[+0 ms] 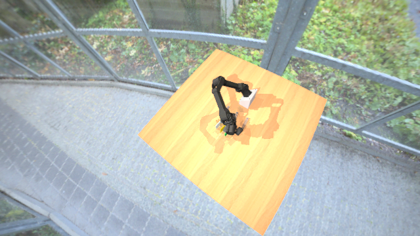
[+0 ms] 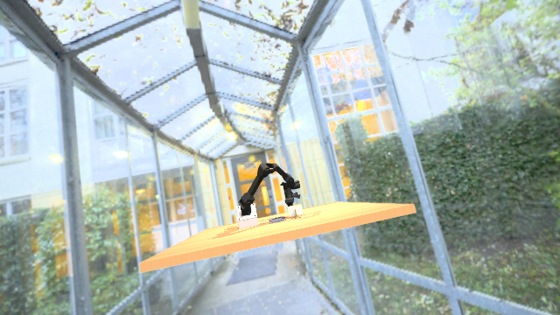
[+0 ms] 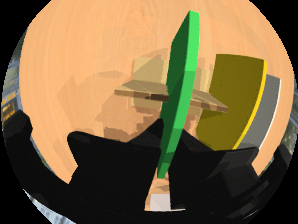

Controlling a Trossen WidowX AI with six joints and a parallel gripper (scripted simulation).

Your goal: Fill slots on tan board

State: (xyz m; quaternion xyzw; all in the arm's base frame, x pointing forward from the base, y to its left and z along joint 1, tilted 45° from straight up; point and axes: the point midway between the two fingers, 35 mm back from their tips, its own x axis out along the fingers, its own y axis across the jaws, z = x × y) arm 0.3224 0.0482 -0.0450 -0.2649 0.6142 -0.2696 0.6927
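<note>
Now: the green board 3 cm ahead of my gripper tip. Round my gripper tip: tan board: 3 cm ahead, 5 cm to the right, 1 cm below; grey board: 2 cm ahead, 10 cm to the right; yellow board: 2 cm ahead, 5 cm to the right.
</note>
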